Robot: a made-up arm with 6 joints. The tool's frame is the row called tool. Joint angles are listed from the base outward.
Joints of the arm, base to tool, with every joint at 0 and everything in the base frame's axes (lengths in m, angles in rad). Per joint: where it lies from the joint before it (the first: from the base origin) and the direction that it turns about. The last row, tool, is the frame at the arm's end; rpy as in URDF.
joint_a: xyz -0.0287 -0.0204 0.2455 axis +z
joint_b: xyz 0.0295 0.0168 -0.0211 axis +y
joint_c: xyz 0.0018 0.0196 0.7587 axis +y
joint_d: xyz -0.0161 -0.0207 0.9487 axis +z
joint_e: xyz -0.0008 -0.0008 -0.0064 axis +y
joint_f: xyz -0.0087 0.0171 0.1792 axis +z
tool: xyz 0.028 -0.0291 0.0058 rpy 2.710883 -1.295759 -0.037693
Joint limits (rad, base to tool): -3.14..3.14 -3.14..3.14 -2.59..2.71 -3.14..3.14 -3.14..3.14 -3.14..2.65
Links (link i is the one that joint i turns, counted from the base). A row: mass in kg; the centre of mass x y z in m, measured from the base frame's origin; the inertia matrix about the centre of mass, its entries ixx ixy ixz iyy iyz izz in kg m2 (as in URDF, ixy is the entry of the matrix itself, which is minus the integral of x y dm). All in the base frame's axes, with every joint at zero. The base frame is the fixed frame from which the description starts. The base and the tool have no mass.
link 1: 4.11; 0.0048 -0.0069 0.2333; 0.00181 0 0 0.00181 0 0.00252
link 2: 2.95; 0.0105 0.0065 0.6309; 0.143 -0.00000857 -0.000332 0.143 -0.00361 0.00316
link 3: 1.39; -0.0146 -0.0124 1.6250; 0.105 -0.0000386 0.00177 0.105 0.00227 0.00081
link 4: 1.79; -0.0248 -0.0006 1.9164; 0.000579 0 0 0.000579 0 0.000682
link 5: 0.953; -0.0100 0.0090 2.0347; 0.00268 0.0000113 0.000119 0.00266 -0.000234 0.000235
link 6: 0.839; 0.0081 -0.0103 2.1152; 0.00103 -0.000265 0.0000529 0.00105 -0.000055 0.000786
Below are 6 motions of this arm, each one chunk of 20 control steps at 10 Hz.
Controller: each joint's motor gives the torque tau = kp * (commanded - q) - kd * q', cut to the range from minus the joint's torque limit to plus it. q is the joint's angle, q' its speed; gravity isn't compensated. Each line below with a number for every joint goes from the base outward.
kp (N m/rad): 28 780 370 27 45 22
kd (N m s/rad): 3.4 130 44 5.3 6.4 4.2
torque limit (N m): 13 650 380 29 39 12
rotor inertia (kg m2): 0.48 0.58 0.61 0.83 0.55 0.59
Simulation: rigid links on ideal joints. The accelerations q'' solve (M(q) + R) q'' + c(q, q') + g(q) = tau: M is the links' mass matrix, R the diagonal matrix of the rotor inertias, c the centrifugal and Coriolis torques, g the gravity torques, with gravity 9.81 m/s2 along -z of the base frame. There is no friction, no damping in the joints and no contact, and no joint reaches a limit. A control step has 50 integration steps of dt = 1/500 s. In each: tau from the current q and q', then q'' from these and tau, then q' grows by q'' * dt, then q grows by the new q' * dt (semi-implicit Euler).
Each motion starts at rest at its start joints. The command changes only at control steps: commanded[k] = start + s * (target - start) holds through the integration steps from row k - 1 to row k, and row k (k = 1, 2, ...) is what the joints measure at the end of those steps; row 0 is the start. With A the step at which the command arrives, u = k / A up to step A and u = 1 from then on. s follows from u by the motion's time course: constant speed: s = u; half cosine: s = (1 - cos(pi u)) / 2; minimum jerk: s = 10 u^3 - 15 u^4 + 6 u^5; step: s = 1 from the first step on.
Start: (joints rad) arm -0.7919 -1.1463 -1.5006 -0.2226 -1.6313 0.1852
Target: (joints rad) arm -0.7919 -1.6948 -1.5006 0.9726 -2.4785 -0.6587
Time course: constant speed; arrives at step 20
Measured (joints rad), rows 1 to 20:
1: -0.7920 -1.1769 -1.4970 -0.2153 -1.6337 0.1796
2: -0.7922 -1.2202 -1.5118 -0.1910 -1.6406 0.1625
3: -0.7932 -1.2619 -1.5296 -0.1479 -1.6626 0.1335
4: -0.7950 -1.2979 -1.5388 -0.0907 -1.6981 0.0953
5: -0.7973 -1.3281 -1.5381 -0.0261 -1.7409 0.0517
6: -0.7993 -1.3544 -1.5315 0.0404 -1.7857 0.0061
7: -0.8008 -1.3792 -1.5239 0.1058 -1.8303 -0.0395
8: -0.8014 -1.4042 -1.5179 0.1690 -1.8739 -0.0840
9: -0.8012 -1.4299 -1.5142 0.2299 -1.9167 -0.1273
10: -0.8002 -1.4563 -1.5119 0.2891 -1.9591 -0.1696
11: -0.7986 -1.4830 -1.5103 0.3474 -2.0016 -0.2113
12: -0.7963 -1.5098 -1.5085 0.4055 -2.0442 -0.2527
13: -0.7937 -1.5364 -1.5063 0.4639 -2.0873 -0.2942
14: -0.7909 -1.5628 -1.5039 0.5229 -2.1308 -0.3359
15: -0.7881 -1.5892 -1.5014 0.5826 -2.1746 -0.3779
16: -0.7854 -1.6154 -1.4990 0.6430 -2.2188 -0.4201
17: -0.7831 -1.6417 -1.4966 0.7038 -2.2632 -0.4625
18: -0.7814 -1.6680 -1.4943 0.7649 -2.3077 -0.5050
19: -0.7803 -1.6942 -1.4921 0.8262 -2.3524 -0.5476
20: -0.7800 -1.7205 -1.4899 0.8875 -2.3973 -0.5903

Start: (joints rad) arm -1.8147 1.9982 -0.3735 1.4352 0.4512 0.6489
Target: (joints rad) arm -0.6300 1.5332 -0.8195 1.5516 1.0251 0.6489
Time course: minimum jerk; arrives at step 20
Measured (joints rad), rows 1 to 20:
1: -1.8148 2.0145 -0.3577 1.4348 0.4504 0.6487
2: -1.8149 2.0451 -0.3167 1.4299 0.4511 0.6469
3: -1.8149 2.0766 -0.2755 1.4188 0.4561 0.6430
4: -1.8140 2.0981 -0.2498 1.4037 0.4675 0.6376
5: -1.8110 2.1038 -0.2459 1.3892 0.4866 0.6325
6: -1.8048 2.0920 -0.2631 1.3791 0.5133 0.6287
7: -1.7943 2.0652 -0.2968 1.3758 0.5470 0.6268
8: -1.7783 2.0272 -0.3410 1.3798 0.5870 0.6269
9: -1.7555 1.9826 -0.3904 1.3898 0.6326 0.6283
10: -1.7250 1.9349 -0.4411 1.4038 0.6830 0.6304
11: -1.6858 1.8870 -0.4907 1.4193 0.7370 0.6325
12: -1.6375 1.8405 -0.5377 1.4346 0.7926 0.6344
13: -1.5792 1.7967 -0.5815 1.4484 0.8471 0.6357
14: -1.5099 1.7565 -0.6212 1.4603 0.8979 0.6365
15: -1.4288 1.7210 -0.6559 1.4702 0.9428 0.6371
16: -1.3348 1.6911 -0.6844 1.4785 0.9801 0.6374
17: -1.2276 1.6677 -0.7058 1.4850 1.0086 0.6377
18: -1.1078 1.6513 -0.7193 1.4896 1.0282 0.6379
19: -0.9786 1.6419 -0.7251 1.4921 1.0400 0.6379
20: -0.8439 1.6384 -0.7247 1.4921 1.0456 0.6377

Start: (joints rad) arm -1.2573 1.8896 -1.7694 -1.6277 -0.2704 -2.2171
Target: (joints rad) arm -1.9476 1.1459 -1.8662 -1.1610 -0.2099 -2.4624
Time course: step
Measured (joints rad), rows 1 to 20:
1: -1.2770 1.6687 -1.6780 -1.5808 -0.2827 -2.2595
2: -1.3526 1.4517 -1.7175 -1.4755 -0.2623 -2.3395
3: -1.5302 1.3030 -1.8354 -1.3475 -0.2218 -2.4103
4: -1.7919 1.2152 -1.9427 -1.2260 -0.1872 -2.4534
5: -2.0368 1.1724 -2.0007 -1.1323 -0.1859 -2.4706
6: -2.2032 1.1562 -2.0110 -1.0764 -0.2125 -2.4719
7: -2.2780 1.1536 -1.9942 -1.0563 -0.2406 -2.4668
8: -2.2711 1.1569 -1.9712 -1.0623 -0.2544 -2.4609
9: -2.2047 1.1612 -1.9540 -1.0820 -0.2545 -2.4566
10: -2.1064 1.1643 -1.9456 -1.1048 -0.2485 -2.4543
11: -2.0020 1.1654 -1.9443 -1.1237 -0.2428 -2.4534
12: -1.9124 1.1649 -1.9468 -1.1355 -0.2397 -2.4532
13: -1.8505 1.1637 -1.9503 -1.1405 -0.2387 -2.4532
14: -1.8215 1.1625 -1.9533 -1.1403 -0.2389 -2.4532
15: -1.8230 1.1617 -1.9549 -1.1374 -0.2394 -2.4532
16: -1.8476 1.1614 -1.9553 -1.1336 -0.2399 -2.4531
17: -1.8853 1.1615 -1.9548 -1.1305 -0.2405 -2.4531
18: -1.9259 1.1618 -1.9539 -1.1286 -0.2410 -2.4533
19: -1.9611 1.1622 -1.9531 -1.1279 -0.2414 -2.4535
20: -1.9854 1.1625 -1.9525 -1.1281 -0.2416 -2.4537

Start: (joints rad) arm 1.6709 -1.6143 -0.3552 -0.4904 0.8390 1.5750
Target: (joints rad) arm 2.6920 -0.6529 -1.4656 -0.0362 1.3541 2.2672
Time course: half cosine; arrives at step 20
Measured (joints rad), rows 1 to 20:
1: 1.6710 -1.6298 -0.3714 -0.4900 0.8364 1.5759
2: 1.6717 -1.6534 -0.4228 -0.4892 0.8267 1.5803
3: 1.6733 -1.6703 -0.4887 -0.4867 0.8147 1.5906
4: 1.6767 -1.6703 -0.5551 -0.4805 0.8091 1.6082
5: 1.6830 -1.6486 -0.6165 -0.4687 0.8162 1.6337
6: 1.6934 -1.6061 -0.6734 -0.4501 0.8377 1.6666
7: 1.7090 -1.5470 -0.7300 -0.4245 0.8711 1.7060
8: 1.7311 -1.4768 -0.7910 -0.3929 0.9124 1.7510
9: 1.7610 -1.4006 -0.8593 -0.3566 0.9575 1.8002
10: 1.8000 -1.3225 -0.9354 -0.3173 1.0030 1.8527
11: 1.8496 -1.2448 -1.0174 -0.2766 1.0470 1.9073
12: 1.9112 -1.1690 -1.1018 -0.2358 1.0886 1.9626
13: 1.9860 -1.0959 -1.1846 -0.1959 1.1275 2.0174
14: 2.0748 -1.0263 -1.2624 -0.1580 1.1639 2.0702
15: 2.1774 -0.9612 -1.3324 -0.1232 1.1975 2.1197
16: 2.2928 -0.9022 -1.3930 -0.0924 1.2278 2.1645
17: 2.4187 -0.8510 -1.4432 -0.0664 1.2541 2.2035
18: 2.5516 -0.8090 -1.4825 -0.0461 1.2755 2.2357
19: 2.6867 -0.7774 -1.5106 -0.0320 1.2913 2.2604
20: 2.8185 -0.7573 -1.5270 -0.0242 1.3011 2.2770

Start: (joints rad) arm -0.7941 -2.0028 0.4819 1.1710 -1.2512 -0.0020
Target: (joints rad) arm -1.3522 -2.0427 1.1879 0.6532 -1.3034 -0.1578
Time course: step
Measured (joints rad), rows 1 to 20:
1: -0.7985 -2.1103 0.7417 1.0772 -1.2653 -0.0211
2: -0.8124 -2.1378 0.9341 0.9030 -1.3043 -0.0639
3: -0.8379 -2.1275 1.0492 0.7427 -1.3308 -0.1092
4: -0.8769 -2.1151 1.1071 0.6340 -1.3387 -0.1446
5: -0.9289 -2.1119 1.1241 0.5788 -1.3374 -0.1663
6: -0.9915 -2.1175 1.1169 0.5631 -1.3357 -0.1754
7: -1.0616 -2.1274 1.1004 0.5692 -1.3366 -0.1760
8: -1.1367 -2.1376 1.0845 0.5830 -1.3393 -0.1721
9: -1.2144 -2.1451 1.0740 0.5956 -1.3417 -0.1668
10: -1.2929 -2.1491 1.0697 0.6036 -1.3427 -0.1620
11: -1.3703 -2.1500 1.0701 0.6067 -1.3421 -0.1586
12: -1.4449 -2.1489 1.0731 0.6063 -1.3406 -0.1566
13: -1.5148 -2.1471 1.0768 0.6041 -1.3391 -0.1559
14: -1.5785 -2.1454 1.0799 0.6013 -1.3381 -0.1558
15: -1.6346 -2.1443 1.0820 0.5987 -1.3377 -0.1562
16: -1.6818 -2.1439 1.0831 0.5965 -1.3381 -0.1566
17: -1.7193 -2.1439 1.0835 0.5949 -1.3387 -0.1570
18: -1.7462 -2.1442 1.0835 0.5937 -1.3395 -0.1572
19: -1.7624 -2.1446 1.0834 0.5929 -1.3401 -0.1574
20: -1.7676 -2.1449 1.0833 0.5925 -1.3406 -0.1574

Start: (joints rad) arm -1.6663 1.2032 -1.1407 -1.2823 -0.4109 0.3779
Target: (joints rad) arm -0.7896 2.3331 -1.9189 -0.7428 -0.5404 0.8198
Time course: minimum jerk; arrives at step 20
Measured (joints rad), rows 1 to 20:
1: -1.6660 1.2212 -1.1526 -1.2813 -0.4152 0.3774
2: -1.6650 1.2429 -1.1526 -1.2795 -0.4232 0.3772
3: -1.6630 1.2676 -1.1516 -1.2773 -0.4287 0.3793
4: -1.6593 1.2987 -1.1610 -1.2730 -0.4314 0.3852
5: -1.6527 1.3393 -1.1850 -1.2640 -0.4337 0.3962
6: -1.6415 1.3914 -1.2233 -1.2478 -0.4374 0.4128
7: -1.6239 1.4565 -1.2731 -1.2230 -0.4433 0.4356
8: -1.5983 1.5348 -1.3306 -1.1895 -0.4514 0.4642
9: -1.5635 1.6250 -1.3925 -1.1486 -0.4610 0.4984
10: -1.5186 1.7243 -1.4557 -1.1025 -0.4713 0.5370
11: -1.4630 1.8288 -1.5182 -1.0533 -0.4816 0.5788
12: -1.3964 1.9339 -1.5786 -1.0035 -0.4914 0.6220
13: -1.3184 2.0348 -1.6356 -0.9552 -0.5005 0.6647
14: -1.2293 2.1274 -1.6878 -0.9100 -0.5089 0.7050
15: -1.1297 2.2081 -1.7338 -0.8695 -0.5165 0.7413
16: -1.0216 2.2745 -1.7721 -0.8348 -0.5233 0.7723
17: -0.9084 2.3256 -1.8017 -0.8069 -0.5292 0.7969
18: -0.7946 2.3615 -1.8224 -0.7864 -0.5341 0.8149
19: -0.6855 2.3837 -1.8352 -0.7732 -0.5380 0.8265
20: -0.5866 2.3953 -1.8423 -0.7666 -0.5410 0.8325

